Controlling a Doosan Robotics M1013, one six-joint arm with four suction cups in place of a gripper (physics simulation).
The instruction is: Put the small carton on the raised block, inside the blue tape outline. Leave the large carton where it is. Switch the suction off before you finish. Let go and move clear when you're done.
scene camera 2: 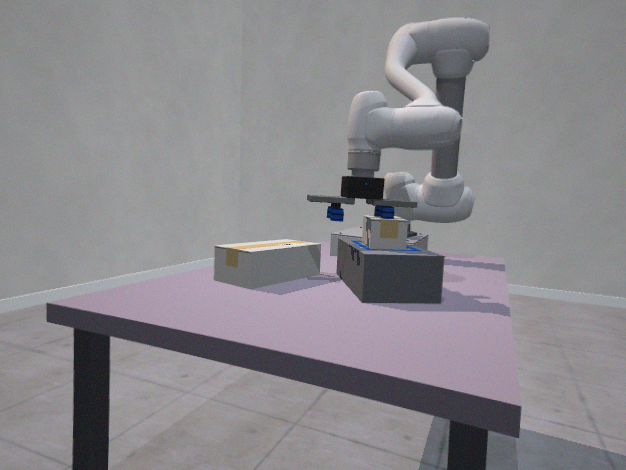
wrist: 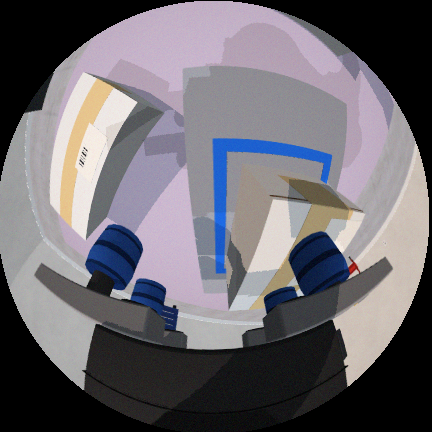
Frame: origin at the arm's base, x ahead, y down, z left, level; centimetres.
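Where they show: hand, its tool point: (scene camera 2: 359,220) (wrist: 212,272).
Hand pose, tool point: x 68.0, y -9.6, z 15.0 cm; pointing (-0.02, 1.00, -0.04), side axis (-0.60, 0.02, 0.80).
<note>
After its pixels a point has its place.
The small carton (scene camera 2: 374,234) @(x 72.0, y -6.4, z 21.6 cm) (wrist: 280,225) @(x 61.1, y -10.8, z 14.5 cm) hangs upright under the right-hand suction cups, which meet its top. It is over the grey raised block (scene camera 2: 401,278) @(x 77.9, y 3.2, z 31.7 cm) (wrist: 265,105) @(x 53.9, y -2.6, z 10.9 cm), at or just above its top; contact is hard to tell. The blue tape outline (scene camera 2: 412,248) @(x 63.5, y -2.7, z 29.5 cm) (wrist: 220,200) @(x 64.8, y -2.7, z 13.7 cm) shows around part of it; the carton hides the rest in the wrist view. My gripper (scene camera 2: 359,212) @(x 68.0, y -9.6, z 15.0 cm) (wrist: 216,280) @(x 68.0, y -9.6, z 15.0 cm) is shut on the small carton, with its left-hand cups free in the air. The large carton (scene camera 2: 267,268) @(x 84.6, y 4.5, z -4.2 cm) (wrist: 73,160) @(x 72.8, y -0.8, z -9.6 cm) lies on the table, left of the block.
The pinkish table (scene camera 2: 252,313) @(x 107.2, y 9.4, z 9.3 cm) carries the block and the large carton. The robot's pale grey base plate (scene camera 2: 338,247) @(x 20.5, y 5.6, z -16.1 cm) is behind the block in the scene view. A small red item (wrist: 353,266) shows beyond the right-hand cups in the wrist view.
</note>
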